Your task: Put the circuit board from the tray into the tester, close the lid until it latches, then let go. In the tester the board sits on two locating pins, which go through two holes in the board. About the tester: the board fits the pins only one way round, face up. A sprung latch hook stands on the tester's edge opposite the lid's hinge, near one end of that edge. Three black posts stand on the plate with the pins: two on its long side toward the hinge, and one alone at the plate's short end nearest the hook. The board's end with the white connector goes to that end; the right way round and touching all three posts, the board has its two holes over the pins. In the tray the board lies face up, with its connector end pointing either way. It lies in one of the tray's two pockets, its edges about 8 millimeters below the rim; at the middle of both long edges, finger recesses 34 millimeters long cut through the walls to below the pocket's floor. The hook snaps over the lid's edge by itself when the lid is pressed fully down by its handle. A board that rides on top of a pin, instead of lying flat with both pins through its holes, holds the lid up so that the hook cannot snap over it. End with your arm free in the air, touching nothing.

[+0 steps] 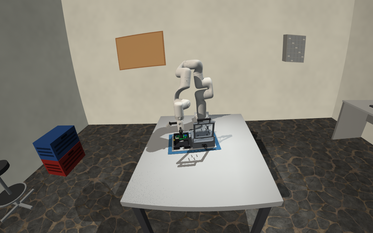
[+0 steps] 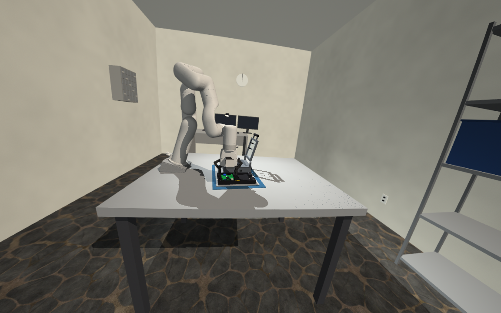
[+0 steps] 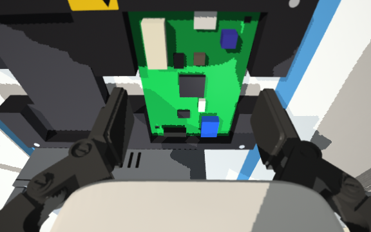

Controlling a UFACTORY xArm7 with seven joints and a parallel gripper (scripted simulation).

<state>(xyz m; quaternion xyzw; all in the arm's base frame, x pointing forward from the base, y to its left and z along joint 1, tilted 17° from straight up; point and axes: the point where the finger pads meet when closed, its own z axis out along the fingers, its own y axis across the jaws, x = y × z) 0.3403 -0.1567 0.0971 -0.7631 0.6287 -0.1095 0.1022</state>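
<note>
Right now my hand is 20 mm above the green circuit board. Round my hand: lid 150 mm ahead, 200 mm to the left, 140 mm above; then tester plate 30 mm ahead, 190 mm to the left, 30 mm above; then black latch hook 50 mm behind, 220 mm to the left, 40 mm above.
</note>
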